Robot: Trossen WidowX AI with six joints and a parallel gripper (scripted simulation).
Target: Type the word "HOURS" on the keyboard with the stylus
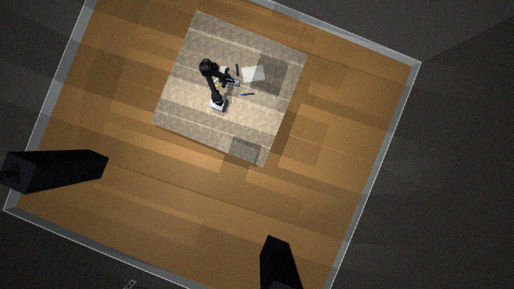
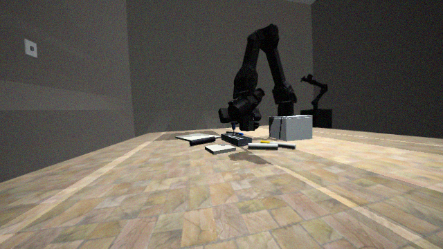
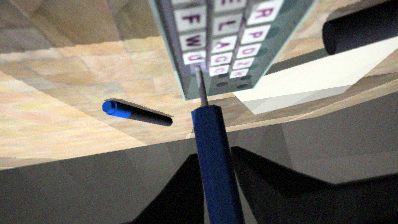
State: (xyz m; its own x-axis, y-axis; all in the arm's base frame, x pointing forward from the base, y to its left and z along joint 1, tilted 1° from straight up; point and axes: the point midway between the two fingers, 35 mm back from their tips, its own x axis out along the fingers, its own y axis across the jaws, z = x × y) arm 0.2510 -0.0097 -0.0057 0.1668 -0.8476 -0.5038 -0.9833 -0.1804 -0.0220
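The flat pad lies 10 cm ahead of my gripper tip, 16 cm to the left of it and 7 cm below it. From my gripper tip the other things lie so: blue-capped pen (6 cm behind, 14 cm to the right, 7 cm below); blue stylus (1 cm below); dark cylinder (15 cm ahead, 3 cm to the left, 7 cm below).
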